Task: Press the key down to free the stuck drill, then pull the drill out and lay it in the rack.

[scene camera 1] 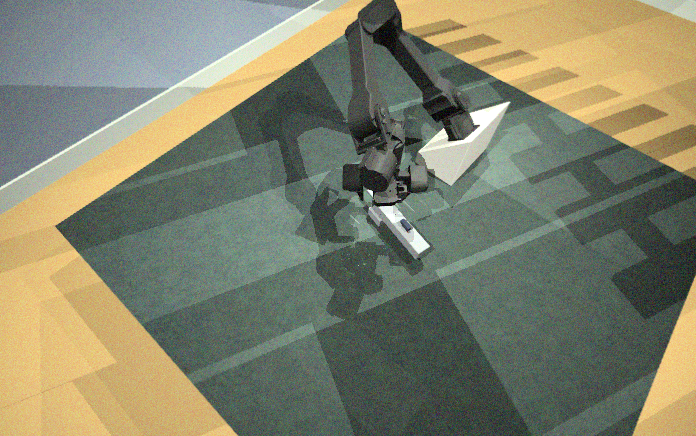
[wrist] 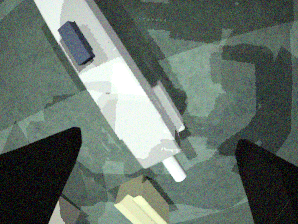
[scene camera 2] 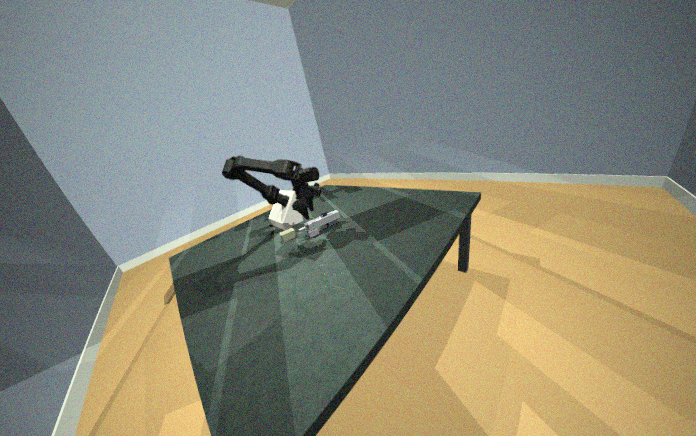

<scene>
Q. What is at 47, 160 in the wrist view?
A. The gripper.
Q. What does the gripper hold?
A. Nothing.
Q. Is the gripper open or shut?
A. Open.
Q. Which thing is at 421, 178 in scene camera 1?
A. The gripper.
</scene>
